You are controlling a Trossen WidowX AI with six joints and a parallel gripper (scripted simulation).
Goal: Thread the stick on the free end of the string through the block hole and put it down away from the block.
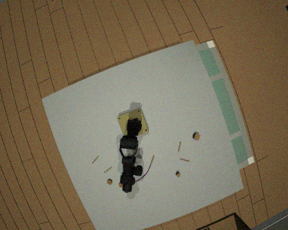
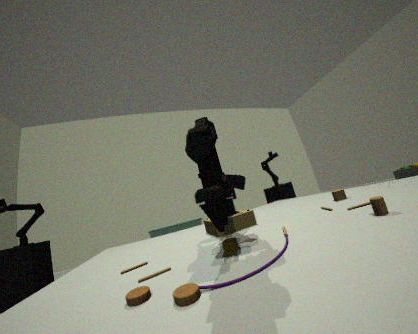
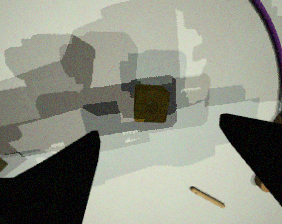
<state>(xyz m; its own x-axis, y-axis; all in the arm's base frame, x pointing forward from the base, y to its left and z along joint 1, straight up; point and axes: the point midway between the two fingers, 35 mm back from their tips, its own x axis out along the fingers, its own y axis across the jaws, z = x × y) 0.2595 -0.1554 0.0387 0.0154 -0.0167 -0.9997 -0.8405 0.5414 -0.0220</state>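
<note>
The yellow block lies 5 cm below my gripper tip. From my gripper tip the other things lie so: wooden block (2 cm ahead, 52 cm to the left, 4 cm below); then wooden cylinder (22 cm ahead, 28 cm to the left, 4 cm below).
</note>
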